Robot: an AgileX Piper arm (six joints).
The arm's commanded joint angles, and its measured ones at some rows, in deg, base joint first. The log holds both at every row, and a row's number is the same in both.
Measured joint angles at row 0:
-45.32 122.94 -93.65 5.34 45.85 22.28
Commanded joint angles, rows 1 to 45:
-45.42 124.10 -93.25 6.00 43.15 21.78
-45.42 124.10 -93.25 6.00 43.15 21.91
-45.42 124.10 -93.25 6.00 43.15 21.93
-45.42 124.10 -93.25 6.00 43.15 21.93
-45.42 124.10 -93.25 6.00 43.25 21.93
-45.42 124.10 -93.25 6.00 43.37 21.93
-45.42 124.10 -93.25 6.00 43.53 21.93
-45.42 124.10 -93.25 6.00 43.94 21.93
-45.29 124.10 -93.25 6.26 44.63 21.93
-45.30 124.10 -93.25 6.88 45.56 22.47
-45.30 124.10 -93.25 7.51 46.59 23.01
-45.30 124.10 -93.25 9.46 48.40 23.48
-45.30 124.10 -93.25 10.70 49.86 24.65
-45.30 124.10 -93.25 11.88 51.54 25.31
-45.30 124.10 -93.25 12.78 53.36 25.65
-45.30 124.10 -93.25 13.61 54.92 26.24
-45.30 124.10 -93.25 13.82 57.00 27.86
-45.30 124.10 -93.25 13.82 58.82 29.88
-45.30 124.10 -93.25 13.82 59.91 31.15
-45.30 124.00 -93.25 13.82 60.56 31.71
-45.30 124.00 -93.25 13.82 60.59 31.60
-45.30 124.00 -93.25 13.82 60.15 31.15
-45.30 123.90 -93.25 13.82 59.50 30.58
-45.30 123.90 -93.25 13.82 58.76 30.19
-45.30 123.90 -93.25 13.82 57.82 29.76
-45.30 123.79 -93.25 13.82 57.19 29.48
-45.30 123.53 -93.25 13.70 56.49 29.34
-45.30 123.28 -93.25 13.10 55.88 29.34
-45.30 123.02 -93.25 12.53 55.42 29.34
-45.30 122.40 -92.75 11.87 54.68 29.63
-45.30 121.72 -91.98 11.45 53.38 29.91
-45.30 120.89 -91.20 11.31 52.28 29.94
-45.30 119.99 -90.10 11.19 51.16 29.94
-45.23 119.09 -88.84 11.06 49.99 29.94
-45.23 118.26 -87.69 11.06 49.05 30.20
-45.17 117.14 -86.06 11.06 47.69 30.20
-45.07 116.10 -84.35 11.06 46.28 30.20
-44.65 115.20 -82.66 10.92 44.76 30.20
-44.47 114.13 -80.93 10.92 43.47 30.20
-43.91 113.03 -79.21 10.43 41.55 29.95
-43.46 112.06 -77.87 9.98 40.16 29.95
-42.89 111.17 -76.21 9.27 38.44 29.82
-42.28 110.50 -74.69 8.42 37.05 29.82
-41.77 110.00 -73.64 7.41 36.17 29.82
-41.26 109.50 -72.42 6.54 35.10 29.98
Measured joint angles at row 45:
-43.25 112.54 -77.15 10.00 38.78 30.03
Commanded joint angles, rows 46 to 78:
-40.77 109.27 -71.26 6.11 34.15 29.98
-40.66 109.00 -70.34 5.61 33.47 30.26
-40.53 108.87 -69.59 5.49 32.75 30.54
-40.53 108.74 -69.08 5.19 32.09 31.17
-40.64 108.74 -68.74 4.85 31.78 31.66
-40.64 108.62 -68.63 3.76 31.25 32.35
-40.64 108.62 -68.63 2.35 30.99 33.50
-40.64 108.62 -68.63 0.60 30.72 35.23
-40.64 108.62 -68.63 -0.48 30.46 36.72
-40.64 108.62 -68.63 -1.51 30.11 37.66
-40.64 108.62 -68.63 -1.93 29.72 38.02
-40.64 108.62 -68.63 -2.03 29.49 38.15
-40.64 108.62 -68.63 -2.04 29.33 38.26
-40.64 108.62 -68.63 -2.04 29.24 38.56
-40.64 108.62 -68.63 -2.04 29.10 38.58
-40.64 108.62 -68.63 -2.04 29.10 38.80
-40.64 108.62 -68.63 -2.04 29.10 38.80
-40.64 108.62 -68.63 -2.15 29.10 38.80
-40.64 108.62 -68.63 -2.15 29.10 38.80
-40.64 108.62 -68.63 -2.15 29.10 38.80
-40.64 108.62 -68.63 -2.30 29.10 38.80
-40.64 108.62 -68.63 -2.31 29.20 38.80
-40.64 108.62 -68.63 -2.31 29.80 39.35
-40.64 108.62 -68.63 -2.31 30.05 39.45
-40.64 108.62 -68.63 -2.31 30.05 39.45
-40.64 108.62 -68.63 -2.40 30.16 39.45
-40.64 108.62 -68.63 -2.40 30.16 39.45
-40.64 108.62 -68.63 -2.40 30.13 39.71
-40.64 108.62 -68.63 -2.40 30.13 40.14
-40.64 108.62 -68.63 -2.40 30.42 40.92
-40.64 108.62 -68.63 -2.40 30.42 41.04
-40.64 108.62 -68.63 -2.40 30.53 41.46
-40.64 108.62 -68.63 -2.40 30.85 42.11
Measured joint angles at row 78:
-40.48 109.19 -69.02 -1.57 29.04 40.31
